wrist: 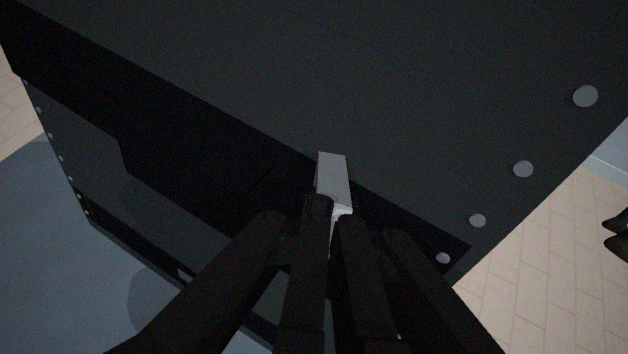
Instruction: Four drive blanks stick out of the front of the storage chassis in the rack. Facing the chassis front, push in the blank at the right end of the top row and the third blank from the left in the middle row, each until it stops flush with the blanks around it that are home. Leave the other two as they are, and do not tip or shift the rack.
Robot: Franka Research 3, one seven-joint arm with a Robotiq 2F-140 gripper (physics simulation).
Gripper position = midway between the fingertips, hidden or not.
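Observation:
Looking at the scene, I see a dark rack (174, 131), and my gripper (327, 174) is visible to me as well.

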